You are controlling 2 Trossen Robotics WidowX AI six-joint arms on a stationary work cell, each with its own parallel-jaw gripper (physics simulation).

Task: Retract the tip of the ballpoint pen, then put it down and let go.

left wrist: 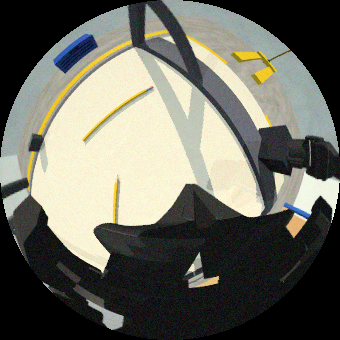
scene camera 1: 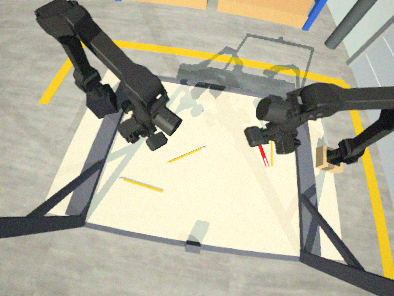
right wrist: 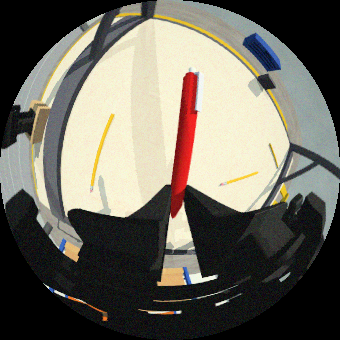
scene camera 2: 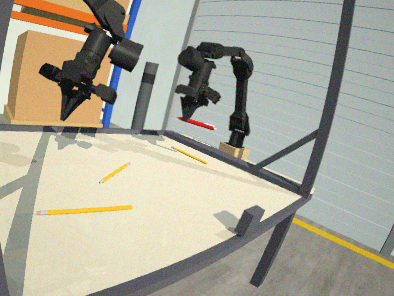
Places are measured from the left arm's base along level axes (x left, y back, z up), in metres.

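Where they show: left gripper, between the fingertips: [left wrist: 189,187] [scene camera 1: 143,134] [scene camera 2: 62,120]; right gripper, between the fingertips: [right wrist: 176,188] [scene camera 2: 185,121]; left arm's base, origin of its link: [left wrist: 289,151] [scene camera 1: 97,94]; right arm's base, origin of its link: [scene camera 1: 333,158] [scene camera 2: 235,145].
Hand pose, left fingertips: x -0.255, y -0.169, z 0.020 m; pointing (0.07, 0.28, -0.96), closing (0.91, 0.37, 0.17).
Each offset is from my left fingertips to the centre of the thing. Level surfaces: height alone.
The red ballpoint pen {dy -0.399, dx -0.176, dz +0.018 m} [scene camera 1: 264,156] [scene camera 2: 197,123] [right wrist: 186,130] is held well above the table, nearly level. My right gripper [scene camera 2: 186,119] [right wrist: 176,188] is shut on its tapered tip end. The white push button {dy -0.396, dx -0.238, dz +0.016 m} [right wrist: 193,70] and white clip are at the far end, away from the fingers. The tapered end is red down to its point in the right wrist view; no separate writing tip can be made out. My left gripper [scene camera 2: 63,119] [left wrist: 189,187] is shut and empty, high at the left of both scene views. The pen does not show in the left wrist view.
On the table {dz -0.126 m} [scene camera 1: 225,210] [scene camera 2: 175,225] lie yellow pencils: one {dy -0.142, dx -0.076, dz -0.123 m} [scene camera 1: 186,154] [scene camera 2: 115,173] near the middle, one {dy +0.066, dx -0.153, dz -0.123 m} [scene camera 1: 142,184] [scene camera 2: 85,210] toward the front left, one {dy -0.538, dx -0.138, dz -0.123 m} [scene camera 1: 272,153] [scene camera 2: 190,155] near the right edge, below the pen. A dark block {dy -0.080, dx -0.420, dz -0.095 m} [scene camera 1: 193,245] [scene camera 2: 250,220] is at the front edge.
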